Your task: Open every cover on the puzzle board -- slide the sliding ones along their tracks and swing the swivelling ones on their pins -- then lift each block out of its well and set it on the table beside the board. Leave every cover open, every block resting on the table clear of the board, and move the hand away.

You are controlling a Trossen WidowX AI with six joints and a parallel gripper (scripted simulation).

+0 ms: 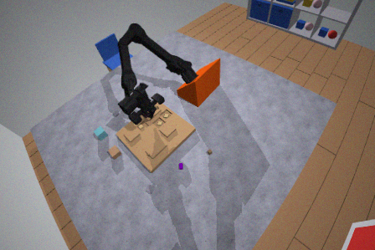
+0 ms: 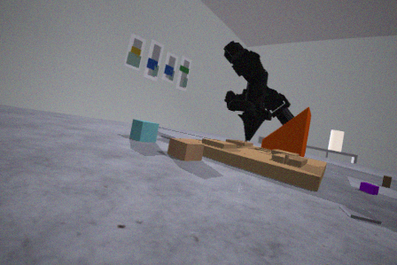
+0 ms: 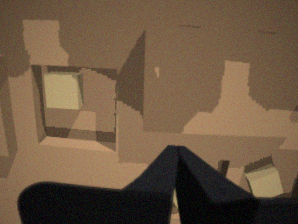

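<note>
The tan puzzle board is 3 cm ahead of my gripper tip, 6 cm to the left of it and 2 cm below it. From my gripper tip the other things lie so: cyan block (26 cm ahead, 13 cm to the right, 2 cm below); then small brown block (9 cm behind, 33 cm to the left, 3 cm below); then purple block (5 cm ahead, 29 cm to the left, 3 cm below).
</note>
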